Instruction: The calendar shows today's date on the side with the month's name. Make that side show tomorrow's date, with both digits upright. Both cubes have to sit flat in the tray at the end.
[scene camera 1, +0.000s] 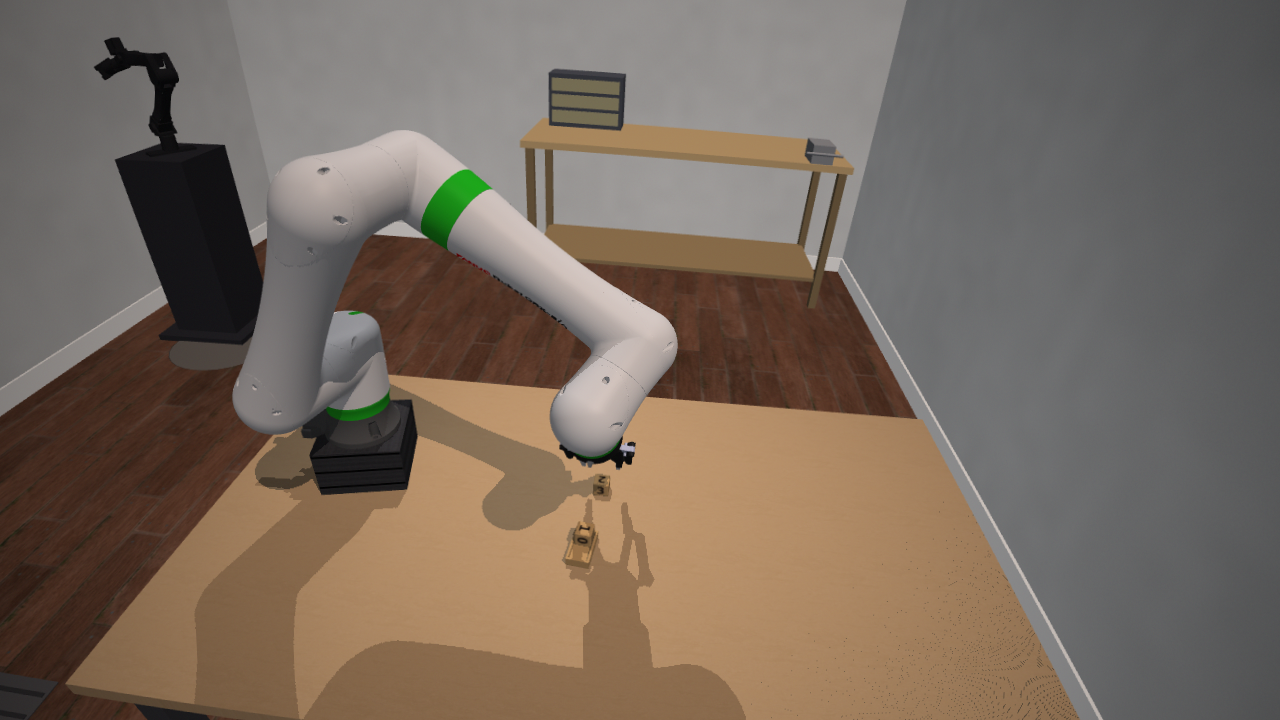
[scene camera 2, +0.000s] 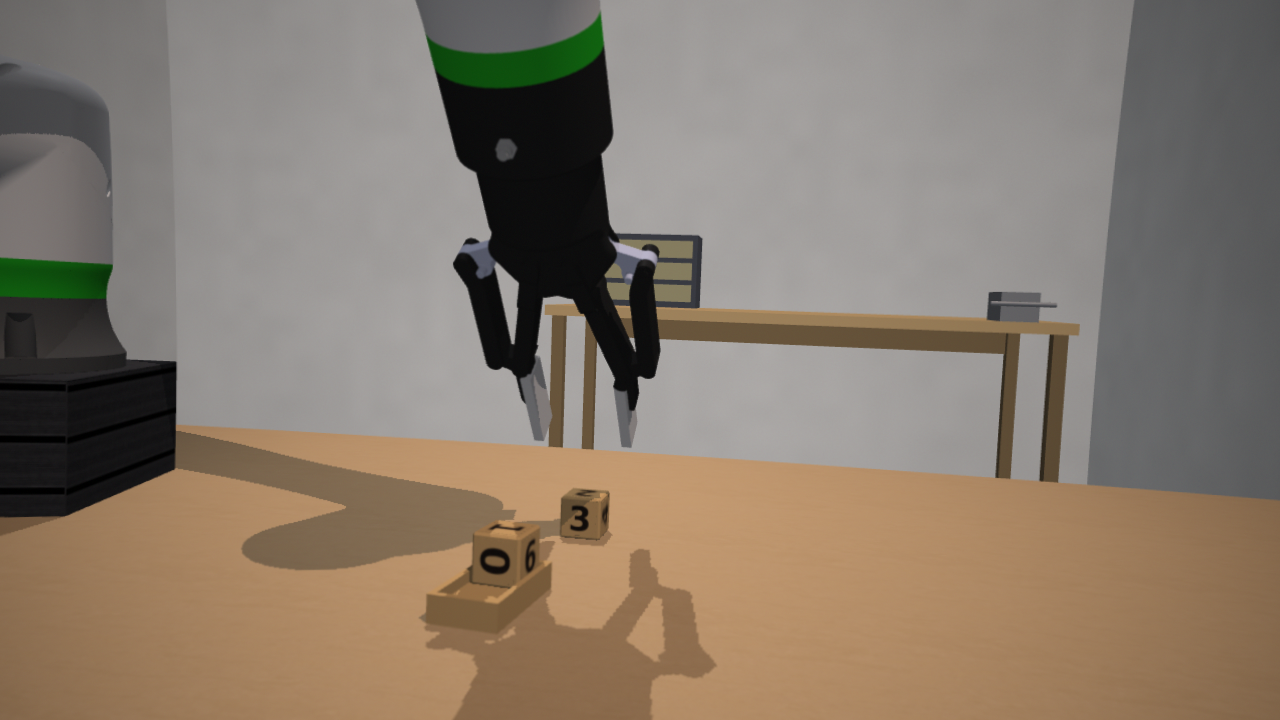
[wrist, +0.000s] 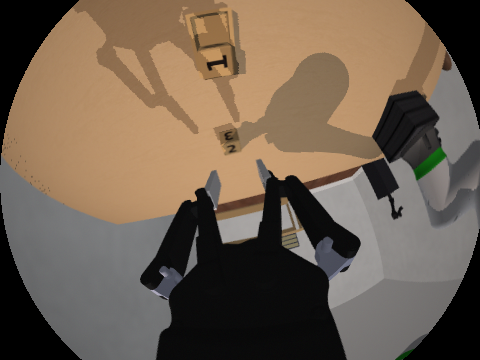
In view: the gripper (scene camera 2: 586, 431), a cube (scene camera 2: 584, 512), a cube (scene camera 2: 504, 552) and a wooden tray (scene camera 2: 454, 603).
The gripper is seen too in the wrist view (wrist: 237, 172).
